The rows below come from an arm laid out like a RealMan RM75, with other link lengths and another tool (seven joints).
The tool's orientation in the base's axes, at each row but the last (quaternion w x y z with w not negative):
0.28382 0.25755 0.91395 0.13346
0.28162 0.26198 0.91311 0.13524
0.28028 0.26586 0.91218 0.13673
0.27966 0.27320 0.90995 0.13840
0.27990 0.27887 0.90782 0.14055
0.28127 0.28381 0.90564 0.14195
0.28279 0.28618 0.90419 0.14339
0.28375 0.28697 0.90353 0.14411
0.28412 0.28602 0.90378 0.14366
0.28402 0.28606 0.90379 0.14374
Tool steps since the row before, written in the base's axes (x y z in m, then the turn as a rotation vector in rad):
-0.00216 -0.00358 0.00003 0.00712 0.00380 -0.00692
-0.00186 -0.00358 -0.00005 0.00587 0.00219 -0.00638
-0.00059 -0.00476 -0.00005 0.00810 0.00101 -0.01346
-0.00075 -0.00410 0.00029 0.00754 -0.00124 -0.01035
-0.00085 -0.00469 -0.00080 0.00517 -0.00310 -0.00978
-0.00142 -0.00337 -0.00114 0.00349 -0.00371 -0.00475
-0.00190 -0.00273 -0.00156 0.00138 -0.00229 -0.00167
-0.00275 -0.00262 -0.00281 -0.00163 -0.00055 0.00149
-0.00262 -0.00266 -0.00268 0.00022 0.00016 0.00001
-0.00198 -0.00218 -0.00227 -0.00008 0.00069 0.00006
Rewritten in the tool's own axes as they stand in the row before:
-0.00044 -0.00382 -0.00164 0.00016 0.00327 0.01011
-0.00065 -0.00373 -0.00140 -0.00009 0.00165 0.00879
-0.00224 -0.00417 -0.00078 0.00079 -0.00123 0.01567
-0.00196 -0.00353 -0.00108 -0.00146 -0.00203 0.01262
-0.00182 -0.00447 -0.00032 -0.00117 -0.00431 0.01059
-0.00055 -0.00378 -0.00025 -0.00254 -0.00343 0.00550
0.00032 -0.00366 -0.00015 -0.00159 -0.00192 0.00193
0.00149 -0.00447 0.00035 0.00013 -0.00052 -0.00221
0.00133 -0.00439 0.00032 -0.00006 0.00023 0.00014
0.00101 -0.00355 0.00042 0.00044 0.00054 -0.00003

